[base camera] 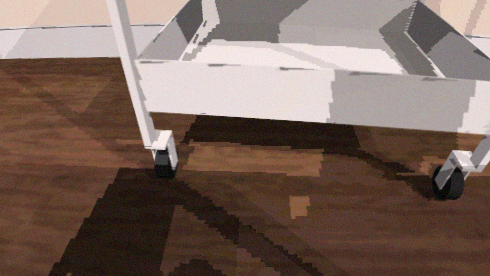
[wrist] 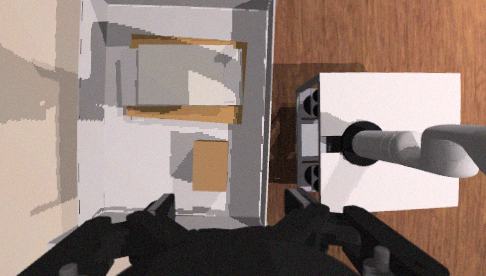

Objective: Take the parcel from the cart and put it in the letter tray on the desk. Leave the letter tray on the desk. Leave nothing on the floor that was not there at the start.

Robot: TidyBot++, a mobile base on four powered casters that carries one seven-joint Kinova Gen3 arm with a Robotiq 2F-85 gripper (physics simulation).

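Seen in the pictures: gripper, between the fingertips: (wrist: 230,203); arm's base, origin of its link: (wrist: 364,143).
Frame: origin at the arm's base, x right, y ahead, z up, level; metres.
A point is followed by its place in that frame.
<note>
The parcel, a brown box (wrist: 210,165) @(x -0.004, y 0.492, z 0.316 m), lies in the upper tray of the white cart (wrist: 270,60) @(x 0.179, y 0.381, z 0.320 m) (base camera: 235,90) @(x -0.014, y 0.390, z -0.229 m), near the tray side that faces my base. My gripper (wrist: 230,203) @(x 0.001, y 0.449, z 0.520 m) is open, with its fingers wide apart and nothing between them. It hangs above the cart tray, and in the wrist view the parcel shows just beyond and between the fingertips. The desk and the letter tray do not show in either view.
A stack of pale papers or envelopes (wrist: 165,75) @(x 0.165, y 0.576, z 0.290 m) with brown edges lies in the cart tray beside the parcel. My white base (wrist: 390,100) @(x 0.151, y -0.108, z -0.014 m) stands close to the cart. A wall (wrist: 30,150) @(x 0.029, y 0.842, z 0.296 m) is behind the cart. Cart casters (base camera: 165,162) @(x -0.117, y 0.394, z -0.354 m) (base camera: 448,182) @(x 0.288, y 0.374, z -0.358 m) stand on the wooden floor.
</note>
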